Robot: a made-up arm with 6 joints.
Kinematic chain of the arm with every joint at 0, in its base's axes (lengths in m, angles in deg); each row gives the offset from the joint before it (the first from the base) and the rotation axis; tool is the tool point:
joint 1: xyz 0 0 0.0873 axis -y
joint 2: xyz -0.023 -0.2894 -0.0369 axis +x
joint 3: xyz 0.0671 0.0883 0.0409 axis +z
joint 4: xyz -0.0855 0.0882 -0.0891 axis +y
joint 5: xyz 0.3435 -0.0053 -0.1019 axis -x
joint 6: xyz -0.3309 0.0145 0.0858 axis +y
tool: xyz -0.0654 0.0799 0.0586
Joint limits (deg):
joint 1: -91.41..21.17
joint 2: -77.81..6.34
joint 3: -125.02..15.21
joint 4: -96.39..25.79
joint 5: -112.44..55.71
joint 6: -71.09..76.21
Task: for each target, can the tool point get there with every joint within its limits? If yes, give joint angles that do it. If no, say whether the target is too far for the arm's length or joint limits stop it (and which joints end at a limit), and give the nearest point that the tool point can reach.
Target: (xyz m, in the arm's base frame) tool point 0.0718 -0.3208 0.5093
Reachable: no: joint limits stop it (at a limit: joint 1, joint 2, joint 3, joint 4, joint 6) | nearest point -0.0267 -0.1920 0.2288 | short by 0.324 m
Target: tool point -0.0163 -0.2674 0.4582
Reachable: no: joint limits stop it (at a limit: joint 1, joint 2, joint 3, joint 4) | nearest point -0.0438 -0.1831 0.2364 | short by 0.239 m
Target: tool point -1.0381 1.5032 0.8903
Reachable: no: too far | nearest point -0.2277 0.0494 0.1728 | short by 1.812 m
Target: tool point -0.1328 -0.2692 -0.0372
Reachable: yes | joints -24.81 -46.23 -71.01 -68.86 -99.75 29.13
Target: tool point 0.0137 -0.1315 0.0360
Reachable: yes | joints -62.05 -4.39 -45.04 13.73 -37.35 54.18
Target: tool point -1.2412 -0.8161 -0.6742
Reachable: no: too far | nearest point -0.3793 -0.3593 -0.1454 | short by 1.110 m
